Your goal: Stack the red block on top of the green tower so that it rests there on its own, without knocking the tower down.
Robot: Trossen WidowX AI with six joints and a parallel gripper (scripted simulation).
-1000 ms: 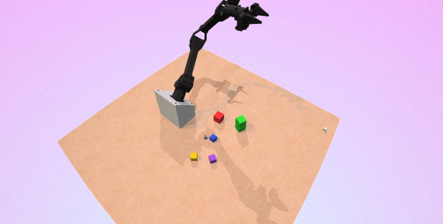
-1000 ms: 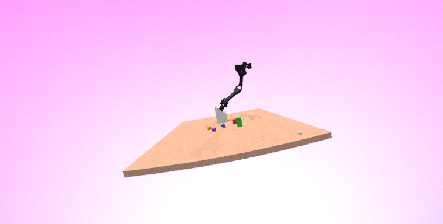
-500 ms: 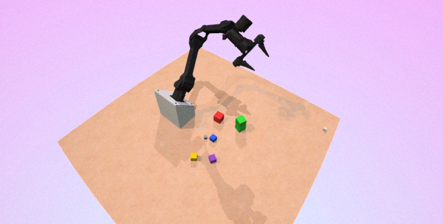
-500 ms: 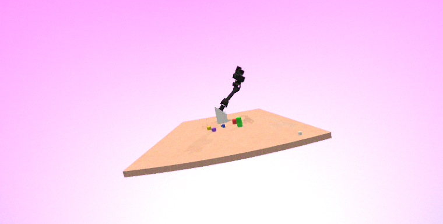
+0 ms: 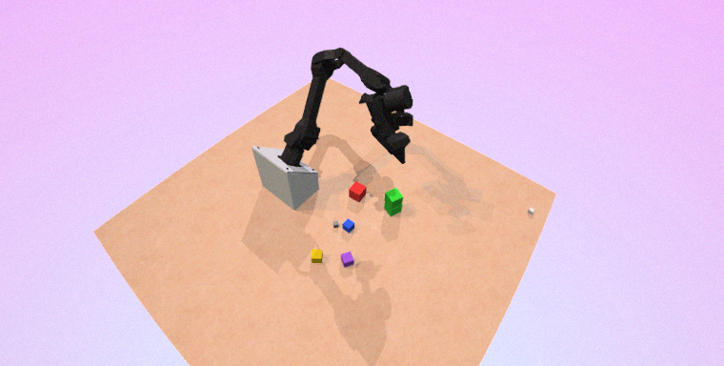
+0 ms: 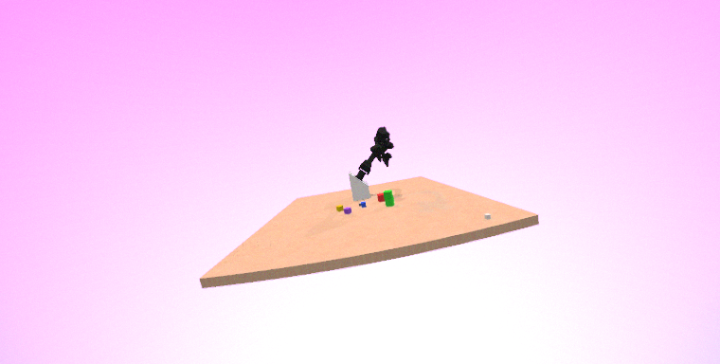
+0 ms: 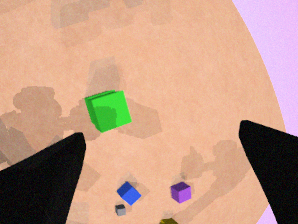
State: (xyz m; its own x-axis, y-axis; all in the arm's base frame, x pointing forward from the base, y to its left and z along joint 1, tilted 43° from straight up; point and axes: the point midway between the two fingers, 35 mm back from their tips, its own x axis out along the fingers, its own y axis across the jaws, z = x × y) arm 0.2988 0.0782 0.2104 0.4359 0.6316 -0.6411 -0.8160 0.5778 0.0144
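My gripper tip is now 12 cm past the red block, 5 cm to the left of it and 23 cm above it. Also, from my gripper tip: small grey cube 8 cm behind, 20 cm to the right, 25 cm below; blue cube 4 cm behind, 17 cm to the right, 24 cm below; purple cube 5 cm ahead, 26 cm to the right, 24 cm below.
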